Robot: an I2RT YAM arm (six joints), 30 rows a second.
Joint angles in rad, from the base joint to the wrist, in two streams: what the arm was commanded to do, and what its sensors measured. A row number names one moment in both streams.
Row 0, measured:
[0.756 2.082 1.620 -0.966 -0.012 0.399]
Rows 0 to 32, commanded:
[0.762 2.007 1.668 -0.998 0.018 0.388]
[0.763 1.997 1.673 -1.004 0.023 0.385]
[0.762 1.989 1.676 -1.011 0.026 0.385]
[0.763 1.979 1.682 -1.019 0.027 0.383]
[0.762 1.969 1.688 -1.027 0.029 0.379]
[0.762 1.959 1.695 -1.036 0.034 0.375]
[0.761 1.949 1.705 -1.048 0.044 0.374]
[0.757 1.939 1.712 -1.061 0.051 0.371]
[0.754 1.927 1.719 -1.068 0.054 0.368]
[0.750 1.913 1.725 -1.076 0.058 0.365]
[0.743 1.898 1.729 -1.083 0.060 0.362]
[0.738 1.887 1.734 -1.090 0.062 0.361]
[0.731 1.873 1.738 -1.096 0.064 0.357]
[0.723 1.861 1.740 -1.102 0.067 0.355]
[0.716 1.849 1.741 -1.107 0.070 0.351]
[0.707 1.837 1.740 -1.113 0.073 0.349]
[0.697 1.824 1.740 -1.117 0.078 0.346]
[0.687 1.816 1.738 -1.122 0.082 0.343]
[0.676 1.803 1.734 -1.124 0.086 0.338]
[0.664 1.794 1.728 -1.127 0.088 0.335]
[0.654 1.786 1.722 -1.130 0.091 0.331]
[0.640 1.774 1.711 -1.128 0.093 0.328]
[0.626 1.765 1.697 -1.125 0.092 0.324]
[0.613 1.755 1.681 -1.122 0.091 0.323]
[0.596 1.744 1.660 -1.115 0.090 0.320]
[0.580 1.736 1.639 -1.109 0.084 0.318]
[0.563 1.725 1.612 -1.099 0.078 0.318]
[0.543 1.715 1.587 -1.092 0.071 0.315]
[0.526 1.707 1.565 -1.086 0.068 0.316]
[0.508 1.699 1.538 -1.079 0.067 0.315]
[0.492 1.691 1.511 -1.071 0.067 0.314]
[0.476 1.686 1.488 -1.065 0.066 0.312]
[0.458 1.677 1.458 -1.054 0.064 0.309]
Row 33, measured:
[0.491 1.712 1.502 -1.084 0.056 0.323]
